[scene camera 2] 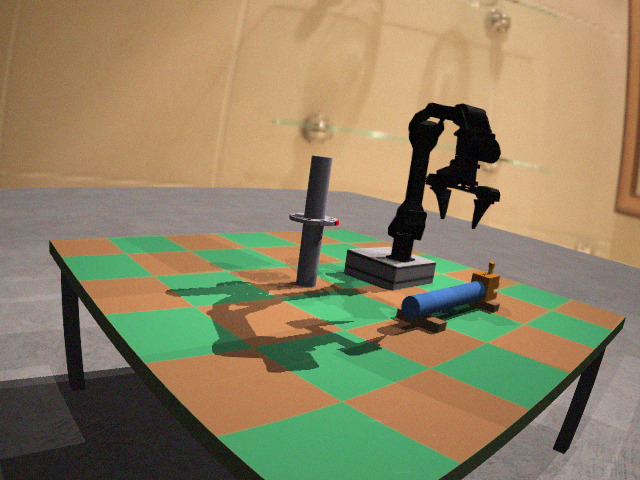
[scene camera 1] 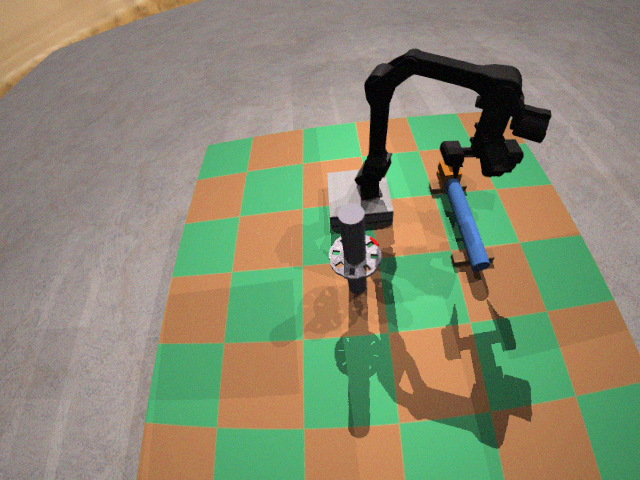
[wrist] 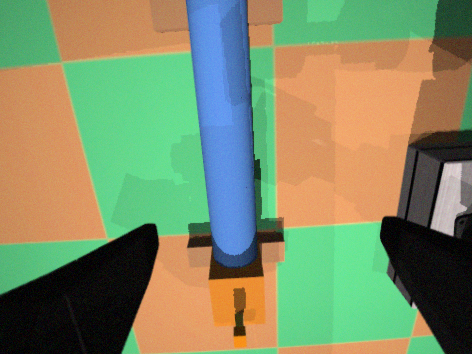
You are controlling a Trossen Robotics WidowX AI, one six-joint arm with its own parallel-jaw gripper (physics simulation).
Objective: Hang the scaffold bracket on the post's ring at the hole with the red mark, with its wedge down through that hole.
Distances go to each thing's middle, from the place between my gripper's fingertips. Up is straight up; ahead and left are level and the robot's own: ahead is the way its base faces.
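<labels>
Scaffold bracket [scene camera 2: 481,287]: 2 cm behind my hand, 2 cm to the left of it, 15 cm below it. Grey post [scene camera 2: 320,169]: 10 cm ahead of my hand, 33 cm to the right of it, 6 cm below it.
</labels>
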